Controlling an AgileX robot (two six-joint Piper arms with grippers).
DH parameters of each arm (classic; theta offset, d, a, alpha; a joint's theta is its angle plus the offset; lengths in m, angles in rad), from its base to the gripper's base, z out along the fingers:
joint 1: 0 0.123 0 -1.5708
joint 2: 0.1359 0 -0.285 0
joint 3: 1.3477 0 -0.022 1.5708
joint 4: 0 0.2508 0 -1.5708
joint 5: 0 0 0.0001 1.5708
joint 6: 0 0.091 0 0
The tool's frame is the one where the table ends.
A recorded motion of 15 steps. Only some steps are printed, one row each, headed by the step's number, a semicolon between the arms.
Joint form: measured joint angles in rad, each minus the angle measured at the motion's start. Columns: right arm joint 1, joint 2, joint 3, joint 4, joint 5, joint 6; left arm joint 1, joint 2, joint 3, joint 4, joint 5, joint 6.
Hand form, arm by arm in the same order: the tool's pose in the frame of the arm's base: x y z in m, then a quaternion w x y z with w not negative. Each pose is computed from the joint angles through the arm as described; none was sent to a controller.
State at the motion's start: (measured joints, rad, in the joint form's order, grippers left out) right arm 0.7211 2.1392 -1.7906 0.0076 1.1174 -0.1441; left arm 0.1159 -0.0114 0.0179 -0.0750 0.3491 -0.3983
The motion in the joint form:
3: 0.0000 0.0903 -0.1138 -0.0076 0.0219 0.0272; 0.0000 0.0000 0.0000 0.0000 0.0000 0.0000
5: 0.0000 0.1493 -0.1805 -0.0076 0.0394 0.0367; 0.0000 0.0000 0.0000 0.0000 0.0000 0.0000
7: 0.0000 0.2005 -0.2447 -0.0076 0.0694 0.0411; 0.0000 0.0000 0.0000 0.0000 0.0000 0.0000
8: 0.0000 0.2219 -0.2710 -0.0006 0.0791 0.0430; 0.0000 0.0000 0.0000 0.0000 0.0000 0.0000
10: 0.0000 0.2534 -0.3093 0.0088 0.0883 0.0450; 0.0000 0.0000 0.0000 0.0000 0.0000 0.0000
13: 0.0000 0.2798 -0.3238 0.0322 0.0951 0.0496; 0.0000 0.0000 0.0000 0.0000 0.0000 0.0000
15: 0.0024 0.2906 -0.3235 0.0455 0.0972 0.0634; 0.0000 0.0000 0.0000 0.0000 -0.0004 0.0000
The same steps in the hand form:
3: 0.3528 0.3101 0.1956 0.09227 -0.40494 0.90922 0.02875; 0.0530 0.0038 0.1764 0.59524 -0.22168 0.76353 -0.11649
5: 0.3609 0.3172 0.1850 0.08748 -0.40081 0.91156 0.02772; 0.0530 0.0038 0.1764 0.59524 -0.22168 0.76353 -0.11649
7: 0.3671 0.3227 0.1768 0.07935 -0.39910 0.91312 0.02533; 0.0530 0.0038 0.1764 0.59524 -0.22168 0.76353 -0.11649
8: 0.3693 0.3254 0.1731 0.07603 -0.39738 0.91408 0.02787; 0.0530 0.0038 0.1764 0.59524 -0.22168 0.76353 -0.11649
10: 0.3727 0.3295 0.1675 0.07348 -0.39530 0.91505 0.03188; 0.0530 0.0038 0.1764 0.59524 -0.22168 0.76353 -0.11649
13: 0.3731 0.3324 0.1581 0.06107 -0.39034 0.91778 0.03984; 0.0530 0.0038 0.1764 0.59524 -0.22168 0.76353 -0.11649
15: 0.3716 0.3343 0.1527 0.05249 -0.38338 0.92104 0.04426; 0.0530 0.0038 0.1764 0.59540 -0.22166 0.76341 -0.11650

